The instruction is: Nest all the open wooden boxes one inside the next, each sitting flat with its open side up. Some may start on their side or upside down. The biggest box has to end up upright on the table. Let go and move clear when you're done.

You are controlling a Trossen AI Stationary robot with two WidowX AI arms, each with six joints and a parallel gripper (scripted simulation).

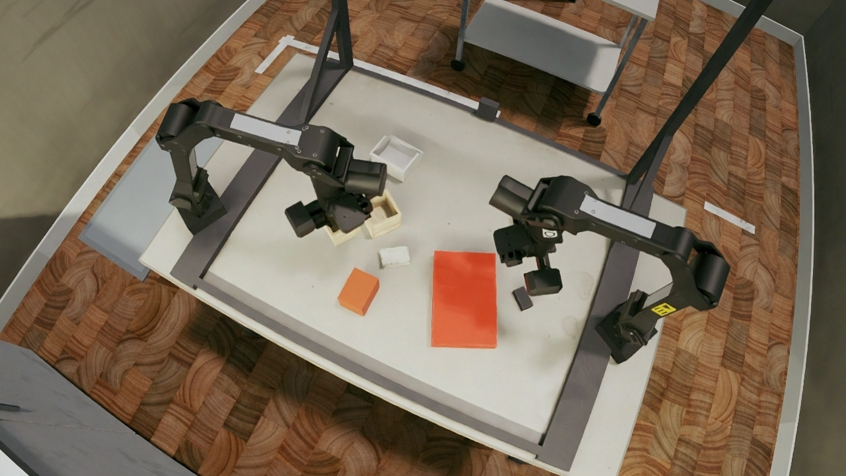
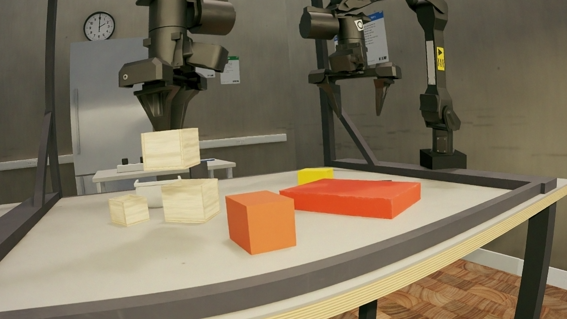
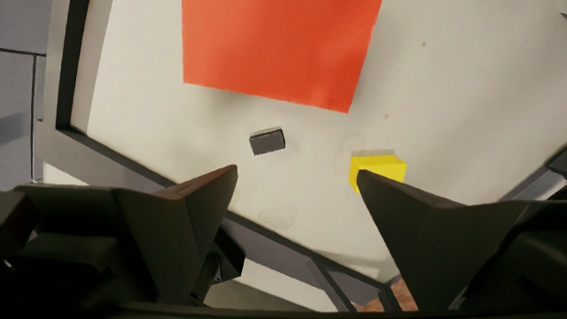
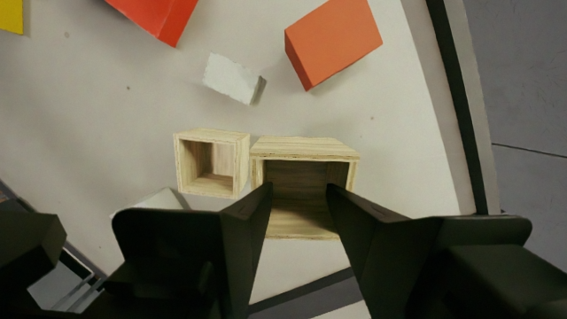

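Right now the medium wooden box is 50 mm below my right hand. The rest, counted from my right hand: small wooden box (130 mm behind, 50 mm to the right, 150 mm below); then largest wooden box (90 mm behind, 50 mm to the left, 150 mm below); then orange cube (100 mm ahead, 70 mm to the left, 140 mm below).
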